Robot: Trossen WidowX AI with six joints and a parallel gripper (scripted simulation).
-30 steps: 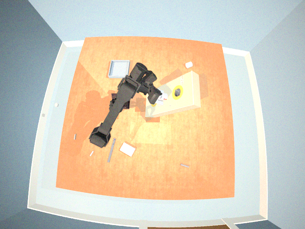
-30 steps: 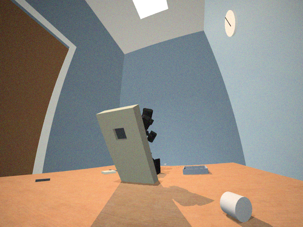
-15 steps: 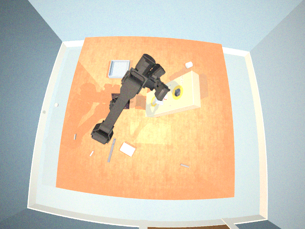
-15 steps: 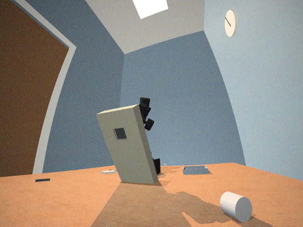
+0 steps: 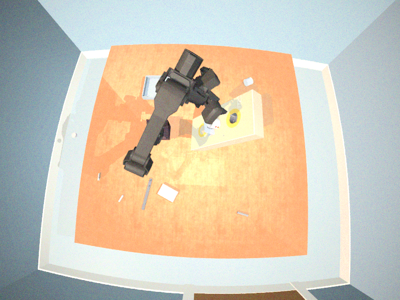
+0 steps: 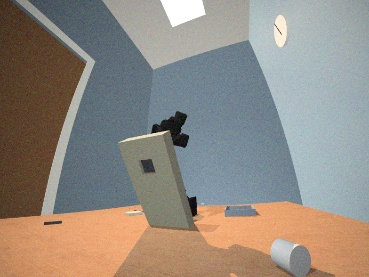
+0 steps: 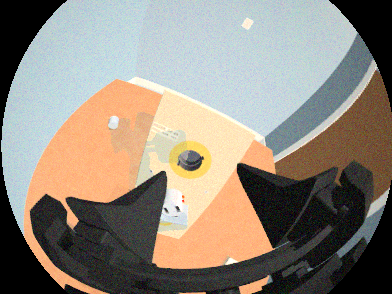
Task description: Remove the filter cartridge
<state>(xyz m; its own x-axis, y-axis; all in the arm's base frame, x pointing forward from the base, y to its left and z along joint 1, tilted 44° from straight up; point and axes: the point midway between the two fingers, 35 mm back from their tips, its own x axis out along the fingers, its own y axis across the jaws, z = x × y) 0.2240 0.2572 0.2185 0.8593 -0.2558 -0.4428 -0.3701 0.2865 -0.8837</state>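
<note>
Now: the round filter cartridge 16 cm below my gripper tip, 2 cm behind it and 1 cm to the right of it. The rest, counted from my gripper tip: blue-grey tray: 38 cm behind, 34 cm below, 23 cm to the left; then white flat block: 35 cm to the right, 34 cm below, 18 cm behind; then cream service panel: 18 cm below, 2 cm ahead.
</note>
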